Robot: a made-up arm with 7 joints. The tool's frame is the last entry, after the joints.
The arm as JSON. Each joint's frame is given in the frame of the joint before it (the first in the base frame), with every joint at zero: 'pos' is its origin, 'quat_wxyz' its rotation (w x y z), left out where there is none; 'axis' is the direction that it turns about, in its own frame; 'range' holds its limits. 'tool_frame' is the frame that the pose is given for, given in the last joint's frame.
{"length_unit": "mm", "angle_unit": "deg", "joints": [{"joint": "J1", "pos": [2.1, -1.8, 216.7], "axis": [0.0, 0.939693, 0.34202], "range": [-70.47, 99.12]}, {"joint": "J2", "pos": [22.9, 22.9, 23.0], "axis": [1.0, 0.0, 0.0], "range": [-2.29, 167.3]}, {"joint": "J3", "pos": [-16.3, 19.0, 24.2], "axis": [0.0, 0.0, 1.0], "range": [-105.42, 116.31]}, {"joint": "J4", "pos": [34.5, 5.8, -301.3], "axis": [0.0, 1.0, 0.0], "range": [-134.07, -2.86]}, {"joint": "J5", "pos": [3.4, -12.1, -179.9], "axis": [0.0, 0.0, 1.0], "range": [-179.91, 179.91]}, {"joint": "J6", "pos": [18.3, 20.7, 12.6], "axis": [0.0, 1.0, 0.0], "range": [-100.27, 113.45]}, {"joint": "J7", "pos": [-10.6, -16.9, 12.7], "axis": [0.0, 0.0, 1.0], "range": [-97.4, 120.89]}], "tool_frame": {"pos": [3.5, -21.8, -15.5], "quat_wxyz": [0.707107, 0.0, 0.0, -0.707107]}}
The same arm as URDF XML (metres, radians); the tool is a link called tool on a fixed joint. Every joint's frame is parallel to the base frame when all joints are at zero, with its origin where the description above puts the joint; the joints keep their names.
<robot name="arm">
  <joint name="tool_fixed" type="fixed">
    <parent link="link7"/>
    <child link="tool"/>
    <origin xyz="0.0035 -0.0218 -0.0155" rpy="0 0 -1.5708"/>
  </joint>
  <joint name="J7" type="revolute">
    <parent link="link6"/>
    <child link="link7"/>
    <origin xyz="-0.0106 -0.0169 0.0127"/>
    <axis xyz="0 0 1"/>
    <limit lower="-1.7" upper="2.1099"/>
  </joint>
  <joint name="J6" type="revolute">
    <parent link="link5"/>
    <child link="link6"/>
    <origin xyz="0.0183 0.0207 0.0126"/>
    <axis xyz="0 1 0"/>
    <limit lower="-1.75" upper="1.9801"/>
  </joint>
  <joint name="J5" type="revolute">
    <parent link="link4"/>
    <child link="link5"/>
    <origin xyz="0.0034 -0.0121 -0.1799"/>
    <axis xyz="0 0 1"/>
    <limit lower="-3.14" upper="3.14"/>
  </joint>
  <joint name="J4" type="revolute">
    <parent link="link3"/>
    <child link="link4"/>
    <origin xyz="0.0345 0.0058 -0.3013"/>
    <axis xyz="0 1 0"/>
    <limit lower="-2.34" upper="-0.0499"/>
  </joint>
  <joint name="J3" type="revolute">
    <parent link="link2"/>
    <child link="link3"/>
    <origin xyz="-0.0163 0.019 0.0242"/>
    <axis xyz="0 0 1"/>
    <limit lower="-1.8399" upper="2.03"/>
  </joint>
  <joint name="J2" type="revolute">
    <parent link="link1"/>
    <child link="link2"/>
    <origin xyz="0.0229 0.0229 0.023"/>
    <axis xyz="1 0 0"/>
    <limit lower="-0.04" upper="2.9199"/>
  </joint>
  <joint name="J1" type="revolute">
    <parent link="base_link"/>
    <child link="link1"/>
    <origin xyz="0.0021 -0.0018 0.2167"/>
    <axis xyz="0 0.9397 0.342"/>
    <limit lower="-1.2299" upper="1.73"/>
  </joint>
  <link name="base_link"/>
  <link name="link1"/>
  <link name="link2"/>
  <link name="link3"/>
  <link name="link4"/>
  <link name="link5"/>
  <link name="link6"/>
  <link name="link7"/>
  <link name="tool"/>
</robot>

